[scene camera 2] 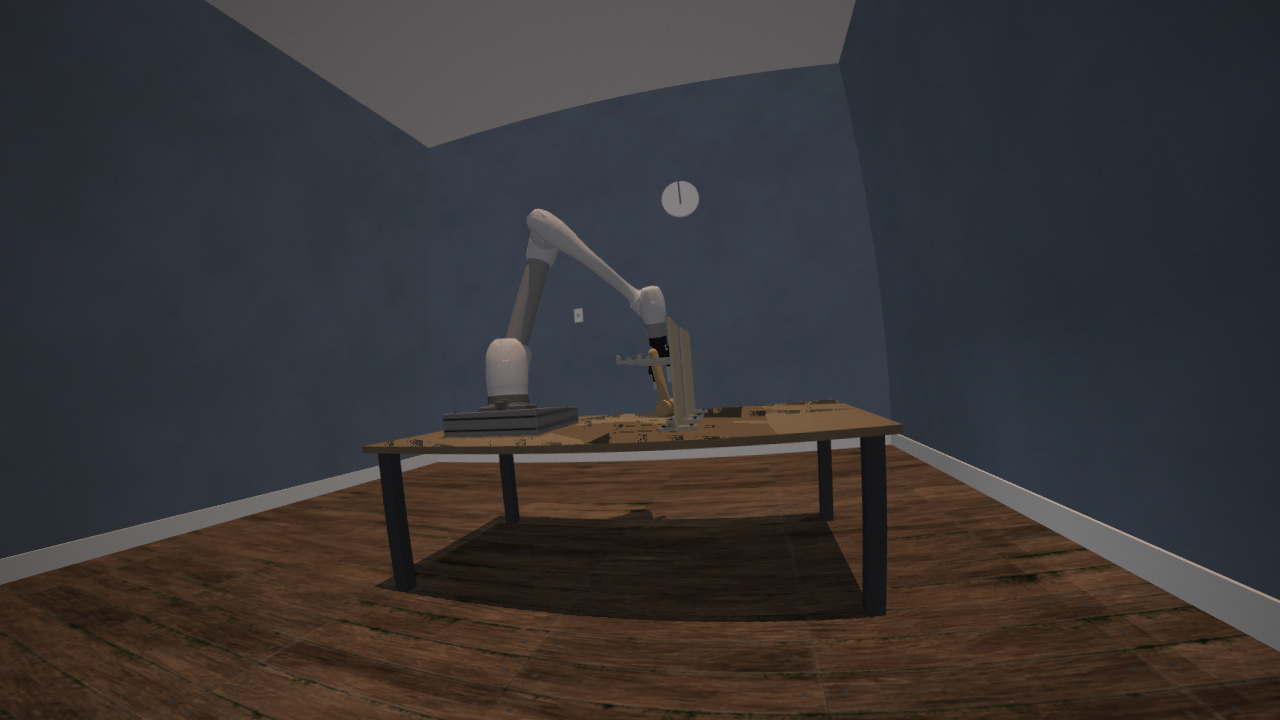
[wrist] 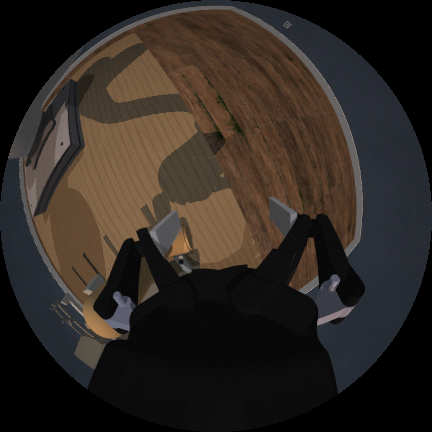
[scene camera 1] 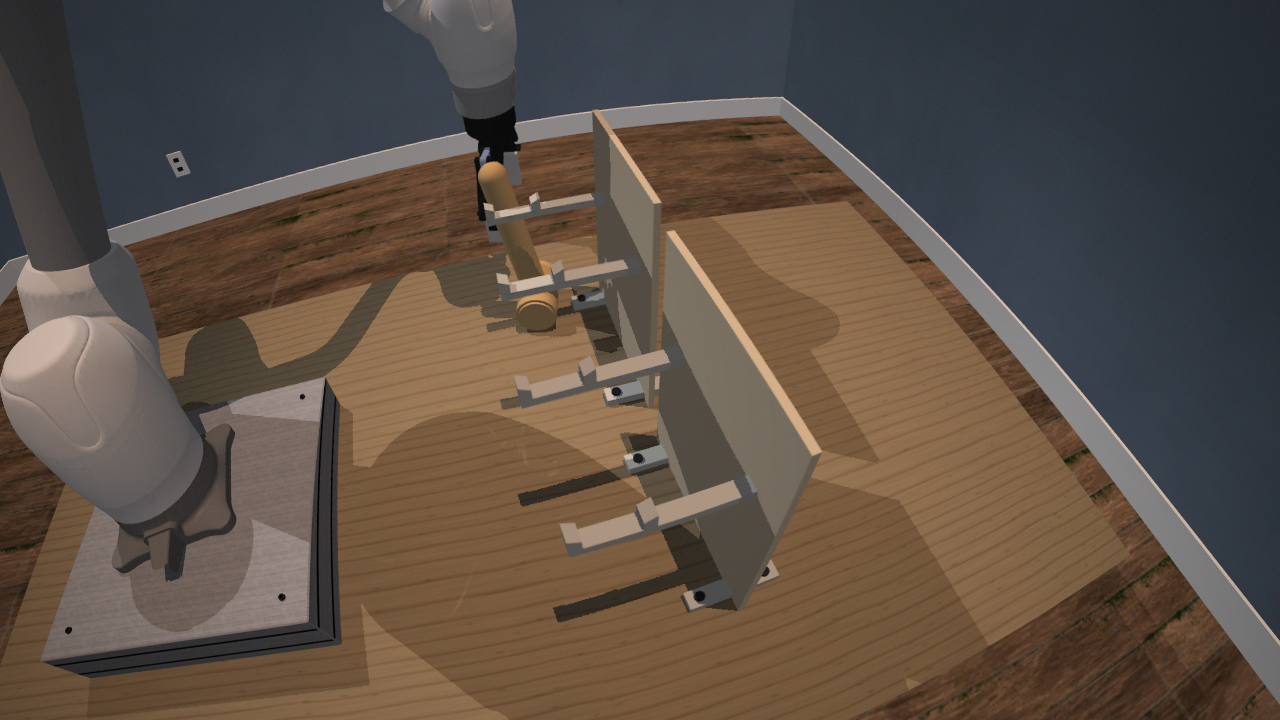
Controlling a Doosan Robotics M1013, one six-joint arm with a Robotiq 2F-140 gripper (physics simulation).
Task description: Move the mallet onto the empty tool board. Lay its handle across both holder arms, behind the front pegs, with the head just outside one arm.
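The wooden mallet (scene camera 1: pixel 525 255) (scene camera 2: pixel 660 380) (wrist: pixel 100 315) stands tilted at the far tool board (scene camera 1: pixel 626 201). Its head (scene camera 1: pixel 537 313) (scene camera 2: pixel 664 408) (wrist: pixel 187 239) is down at the table top, and its handle slopes up between that board's two holder arms, its end above them. The empty tool board (scene camera 1: pixel 742 358) is the nearer one in scene camera 1, with two bare arms (scene camera 1: pixel 617 367) (scene camera 1: pixel 689 512) that have upright front pegs (scene camera 1: pixel 521 389) (scene camera 1: pixel 570 537). My gripper (scene camera 1: pixel 502 200) (scene camera 2: pixel 661 371) (wrist: pixel 223 213) is open and empty, beside the handle, one finger partly hidden behind it.
The wooden table (scene camera 1: pixel 429 376) (scene camera 2: pixel 805 428) carries both boards on small bolted feet. The robot's base plate (scene camera 1: pixel 277 537) (scene camera 2: pixel 510 422) (wrist: pixel 62 145) stands opposite the holder arms. Beyond the table edge is the wood floor (scene camera 1: pixel 358 214) (wrist: pixel 260 100).
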